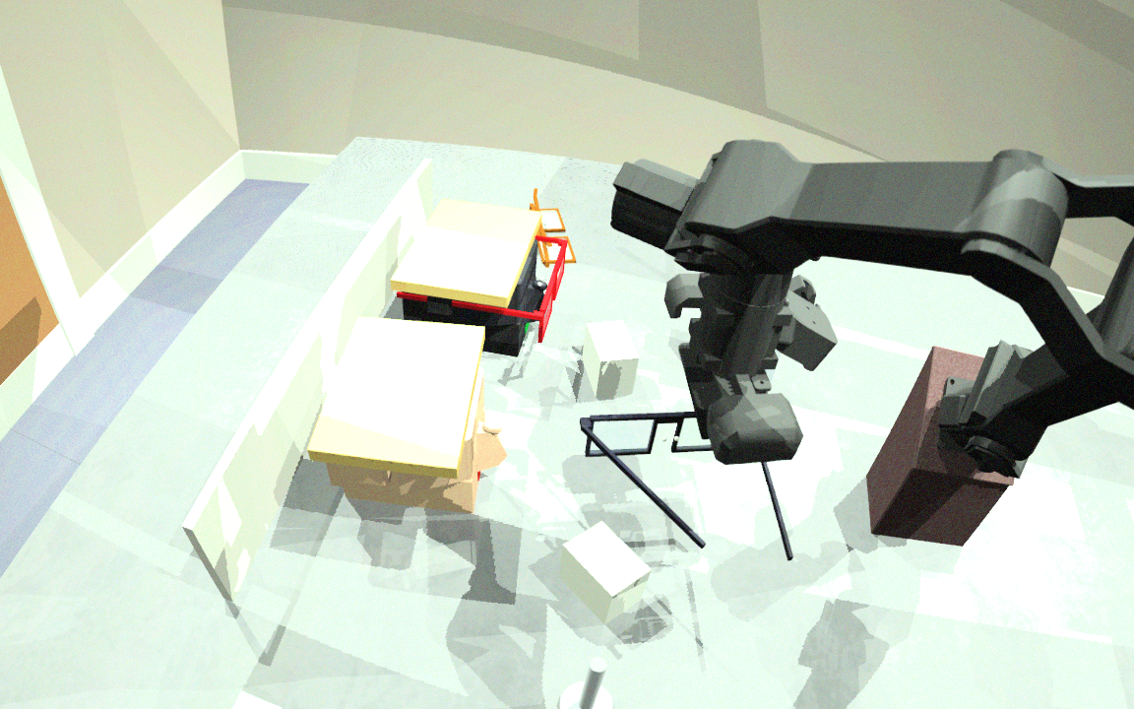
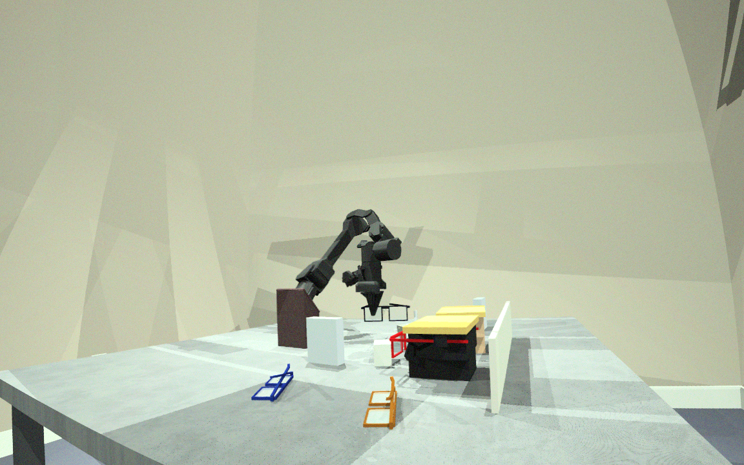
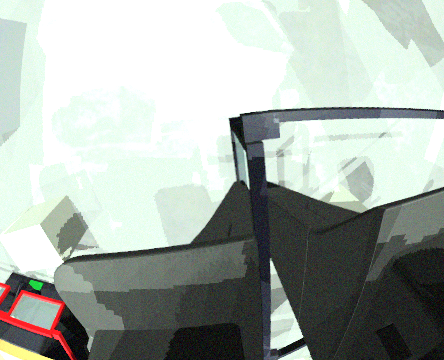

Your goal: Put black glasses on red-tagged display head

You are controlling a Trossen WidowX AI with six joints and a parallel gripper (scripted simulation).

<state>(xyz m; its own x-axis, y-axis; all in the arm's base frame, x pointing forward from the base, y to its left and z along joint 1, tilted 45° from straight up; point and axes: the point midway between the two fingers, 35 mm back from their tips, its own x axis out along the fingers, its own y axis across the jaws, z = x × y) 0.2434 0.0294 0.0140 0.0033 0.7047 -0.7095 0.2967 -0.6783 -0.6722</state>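
My gripper tip is 220 mm to the right of the white peg, 70 mm above it and 50 mm short of it. The rest, counted from my gripper tip: white wall panel (370 mm ahead, 80 mm to the right, 40 mm below); then tan display head (230 mm ahead, 40 mm below, 20 mm to the left); then black display head (240 mm ahead, 200 mm to the right, 40 mm below).
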